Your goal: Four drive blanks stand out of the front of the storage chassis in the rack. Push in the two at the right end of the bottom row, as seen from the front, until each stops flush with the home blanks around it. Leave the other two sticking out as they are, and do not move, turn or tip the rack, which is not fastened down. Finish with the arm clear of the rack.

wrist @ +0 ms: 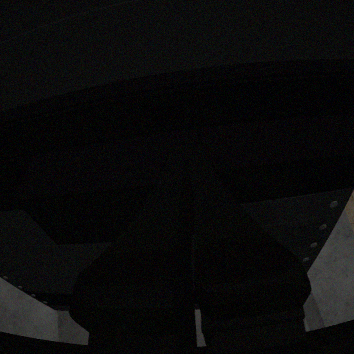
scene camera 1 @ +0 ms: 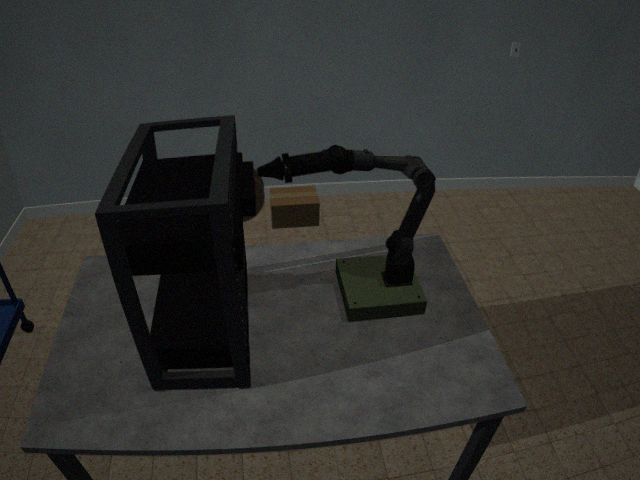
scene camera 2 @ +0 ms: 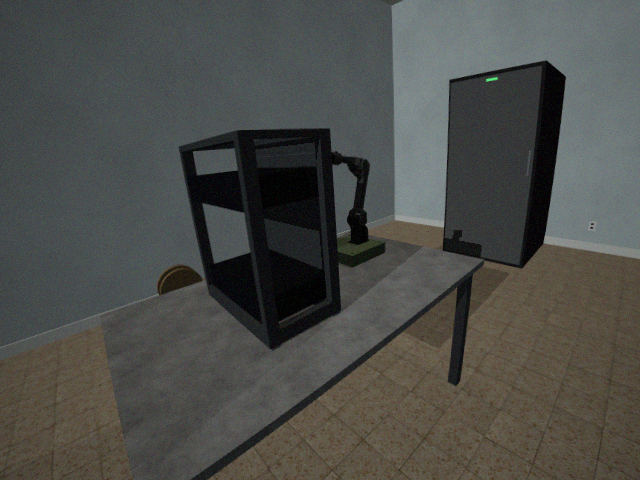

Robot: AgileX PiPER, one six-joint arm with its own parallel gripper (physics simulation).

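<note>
The dark rack (scene camera 1: 235, 310) (scene camera 2: 257, 232) stands upright on the table, holding the black storage chassis (scene camera 1: 173, 178) (scene camera 2: 289, 186) in its upper part. In scene camera 1, dark drive blanks (scene camera 1: 247, 188) stand out of its front and overlap, so I cannot tell them apart or count them. My gripper (scene camera 1: 258, 171) is shut and empty, its tips level with the upper part of these blanks and very close to them; contact cannot be told. The wrist view shows my closed fingers (wrist: 192, 200) below a nearly black chassis front, where rows and single blanks cannot be made out.
A perforated rack rail (wrist: 295, 222) shows at the right in the wrist view. The arm stands on a green base (scene camera 1: 379, 289) (scene camera 2: 361, 252) on the grey table (scene camera 1: 320, 408) (scene camera 2: 196, 392). A cardboard box (scene camera 1: 294, 206) and a brown round object (scene camera 1: 260, 193) (scene camera 2: 179, 279) are beyond the table.
</note>
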